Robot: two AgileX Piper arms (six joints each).
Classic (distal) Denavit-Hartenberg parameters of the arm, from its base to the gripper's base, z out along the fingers. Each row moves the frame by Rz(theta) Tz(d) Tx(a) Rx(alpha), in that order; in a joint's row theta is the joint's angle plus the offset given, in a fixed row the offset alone. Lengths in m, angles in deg.
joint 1: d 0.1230; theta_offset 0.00; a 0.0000; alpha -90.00
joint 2: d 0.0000; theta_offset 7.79; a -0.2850; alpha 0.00
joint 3: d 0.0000; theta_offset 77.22; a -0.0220; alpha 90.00
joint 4: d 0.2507; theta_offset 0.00; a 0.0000; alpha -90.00
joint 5: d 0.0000; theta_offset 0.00; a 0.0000; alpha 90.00
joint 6: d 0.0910; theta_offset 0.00; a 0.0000; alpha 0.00
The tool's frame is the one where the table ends.
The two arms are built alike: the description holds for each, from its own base.
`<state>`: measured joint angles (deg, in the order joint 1, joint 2, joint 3, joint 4, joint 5, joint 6); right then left.
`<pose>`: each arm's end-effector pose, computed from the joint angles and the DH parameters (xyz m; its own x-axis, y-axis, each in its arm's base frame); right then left.
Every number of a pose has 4 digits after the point.
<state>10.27 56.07 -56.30 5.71 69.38 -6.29 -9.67 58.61 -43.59 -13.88 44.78 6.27</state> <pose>0.1576 0.0372 0.3421 -0.8662 -0.2323 -0.4424 -0.2829 0.9578 0.0509 0.1841 -0.0470 0.2896 -0.8124 0.0743 -0.5784 0.2119 0.9617 -0.1741</pose>
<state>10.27 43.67 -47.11 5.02 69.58 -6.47 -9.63 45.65 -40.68 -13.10 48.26 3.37</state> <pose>0.1079 0.0271 0.3251 -0.8405 -0.2355 -0.4879 -0.2868 0.9575 0.0318 0.1370 -0.0388 0.3079 -0.7498 0.0325 -0.6609 0.2074 0.9600 -0.1881</pose>
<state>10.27 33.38 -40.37 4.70 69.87 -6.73 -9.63 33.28 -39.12 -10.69 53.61 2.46</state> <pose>0.0720 0.0202 0.3074 -0.8102 -0.2370 -0.5362 -0.2914 0.9565 0.0174 0.0902 -0.0291 0.3184 -0.6808 0.0468 -0.7310 0.2282 0.9618 -0.1510</pose>
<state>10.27 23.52 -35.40 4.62 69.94 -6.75 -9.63 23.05 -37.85 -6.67 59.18 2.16</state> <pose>0.0427 0.0147 0.2924 -0.7627 -0.2294 -0.6047 -0.2924 0.9563 0.0061 0.0516 -0.0180 0.3174 -0.6286 0.0843 -0.7732 0.2288 0.9702 -0.0802</pose>
